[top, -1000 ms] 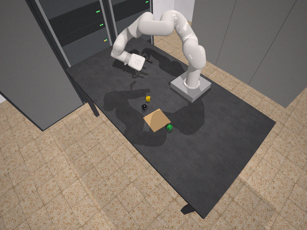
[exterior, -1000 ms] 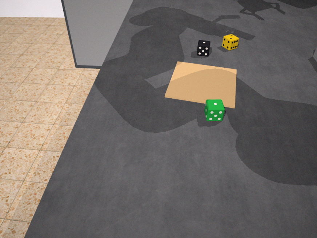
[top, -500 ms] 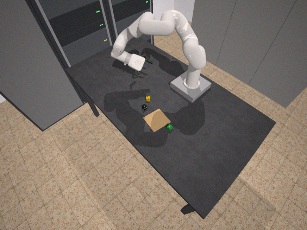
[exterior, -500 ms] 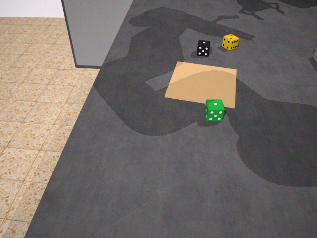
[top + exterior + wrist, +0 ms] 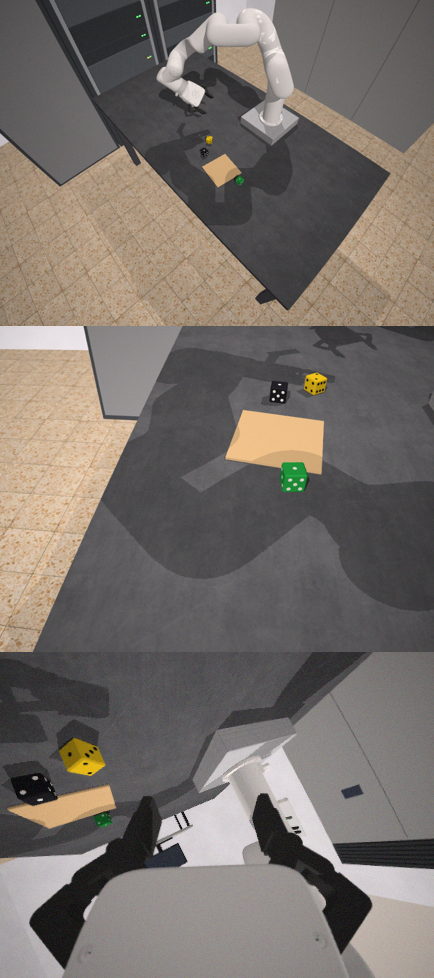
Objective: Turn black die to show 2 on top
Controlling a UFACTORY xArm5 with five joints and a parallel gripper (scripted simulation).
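My gripper is now 10 cm short of the yellow die, 8 cm to the right of it and 14 cm above it. The rest, counted from my hand: black die: 18 cm ahead, 10 cm to the left, 14 cm below; green die: 21 cm ahead, 34 cm to the left, 14 cm below; tan mat: 21 cm ahead, 23 cm to the left, 15 cm below.
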